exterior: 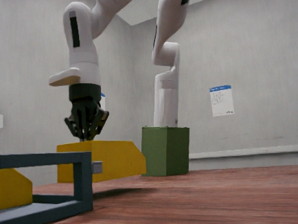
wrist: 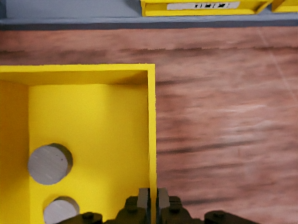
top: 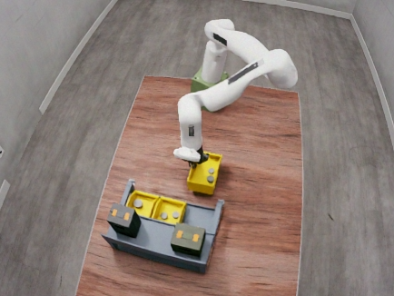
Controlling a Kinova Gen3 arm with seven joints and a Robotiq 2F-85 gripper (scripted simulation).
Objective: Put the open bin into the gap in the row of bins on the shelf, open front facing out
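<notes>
Right now my hand is 3 cm short of the grey disc part, 7 cm to the right of it and 6 cm above it. The rest, counted from my hand: grey shelf 25 cm ahead, 7 cm to the right, 4 cm below.
</notes>
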